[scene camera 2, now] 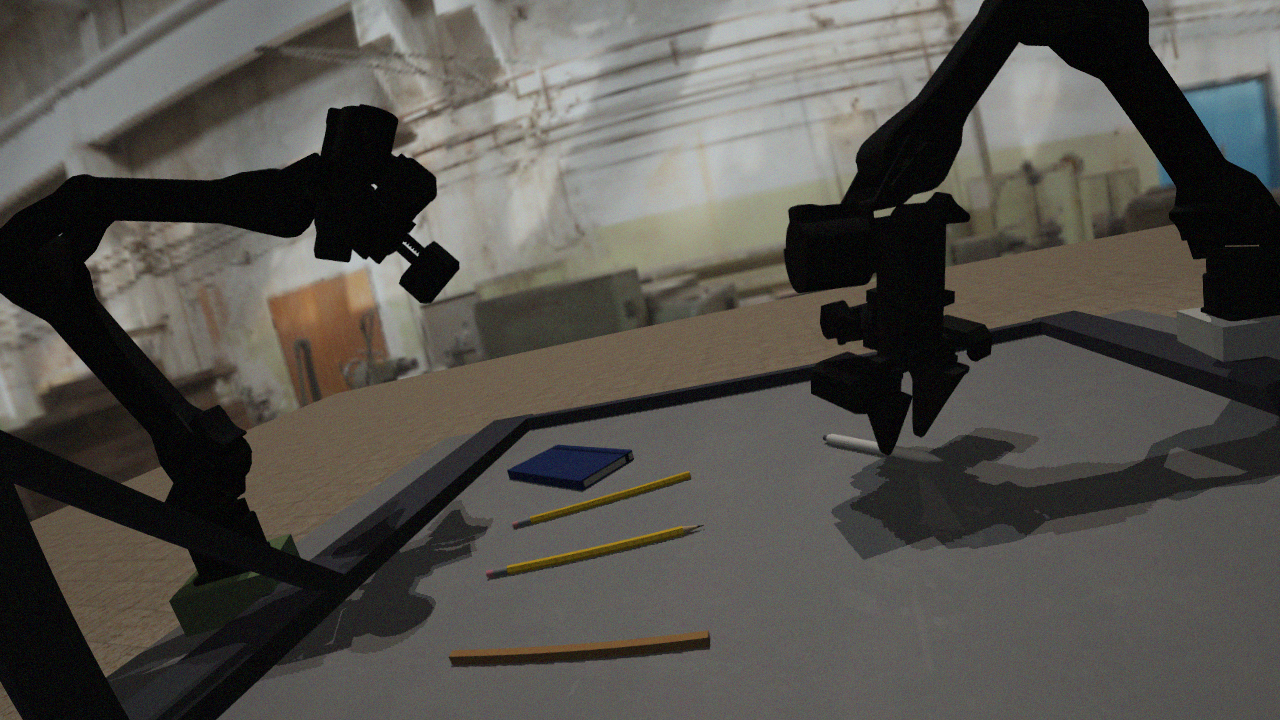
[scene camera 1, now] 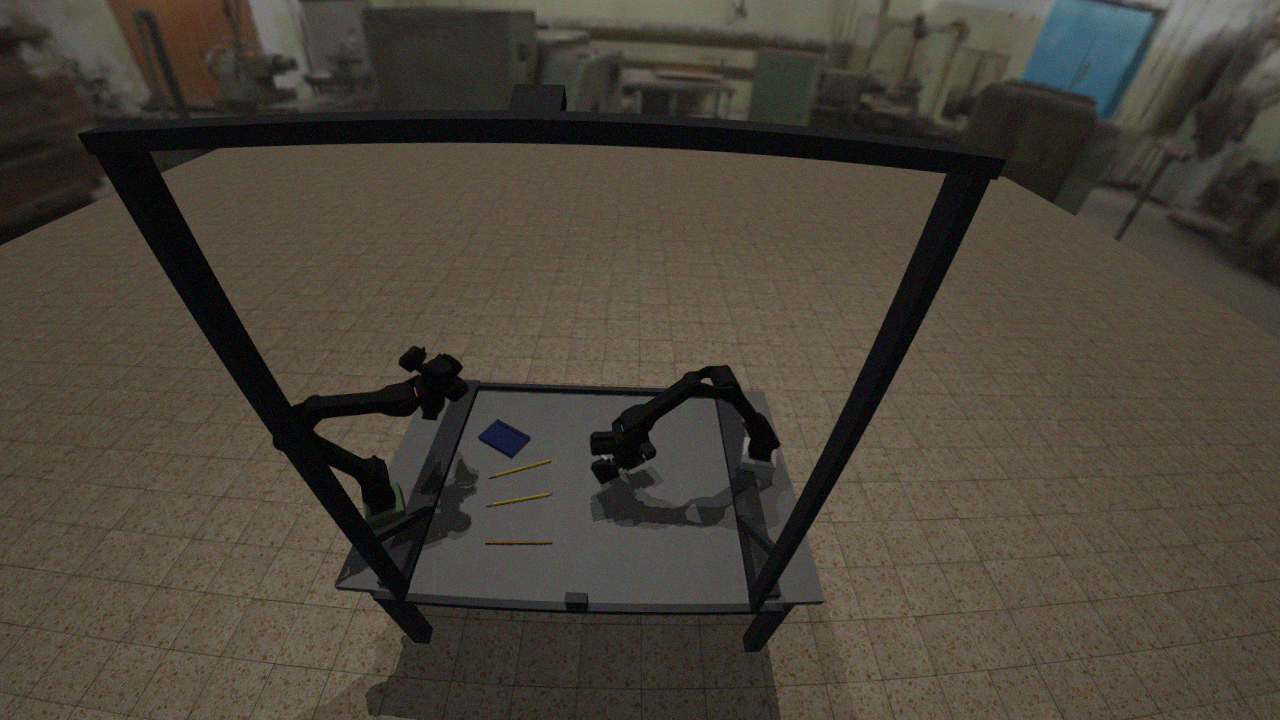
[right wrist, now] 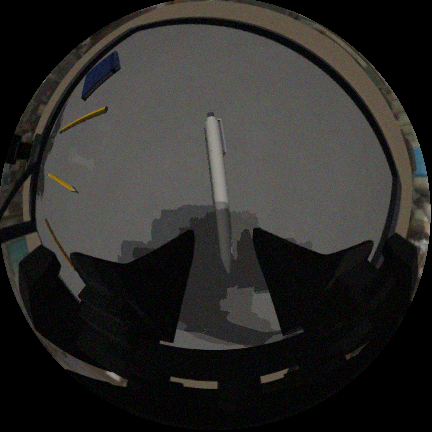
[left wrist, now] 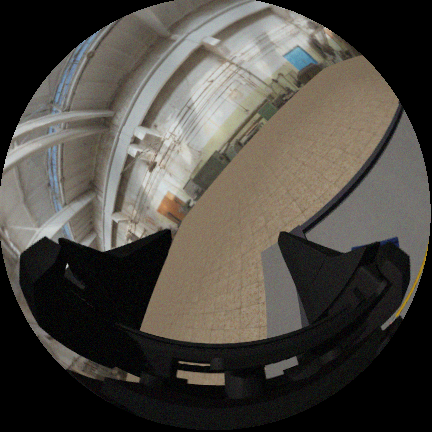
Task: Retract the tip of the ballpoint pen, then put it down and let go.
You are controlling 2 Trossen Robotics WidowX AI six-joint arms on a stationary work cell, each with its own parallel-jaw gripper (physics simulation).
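Places are measured from the left arm's base along level axes (x left, y back, z up), in metres.
Where they show: left gripper, fingertip midpoint: (scene camera 2: pixel 406 243) (left wrist: pixel 226 236); right gripper, fingertip midpoint: (scene camera 2: pixel 902 444) (scene camera 1: pixel 620 473) (right wrist: pixel 223 234); left arm's base, origin of the base link: (scene camera 1: pixel 382 502); right arm's base, origin of the base link: (scene camera 2: pixel 1244 312) (scene camera 1: pixel 759 452).
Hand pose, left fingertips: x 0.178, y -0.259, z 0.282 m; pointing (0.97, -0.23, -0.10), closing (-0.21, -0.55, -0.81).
Each offset is from my left fingertips to the top centre of the thing.
A white ballpoint pen {dz -0.309, dx -0.349, dy -0.373 m} (scene camera 2: pixel 850 442) (right wrist: pixel 216 160) lies on the table, with its dark button and clip end pointing up the right wrist view and its tapered end in the shadow between the fingers; whether the tip is out is too dark to tell. The pen is not discernible in scene camera 1. My right gripper (scene camera 2: pixel 904 442) (right wrist: pixel 223 234) is partly open and empty, pointing down a little above the pen's tapered half, one finger to each side of it in the right wrist view. My left gripper (left wrist: pixel 226 236) is wide open and empty, raised near the table's left edge, far from the pen.
A blue notebook {dz -0.310, dx -0.081, dy -0.122 m} (scene camera 1: pixel 504 438) (scene camera 2: pixel 571 467) (right wrist: pixel 101 75) lies at the back left. Two yellow pencils {dz -0.315, dx -0.218, dy -0.125 m} (scene camera 1: pixel 520 469) {dz -0.314, dx -0.318, dy -0.087 m} (scene camera 1: pixel 519 499) and a thin orange-brown stick {dz -0.315, dx -0.440, dy -0.036 m} (scene camera 1: pixel 518 542) (scene camera 2: pixel 580 648) lie in front of it. A dark frame (scene camera 1: pixel 205 295) surrounds the table.
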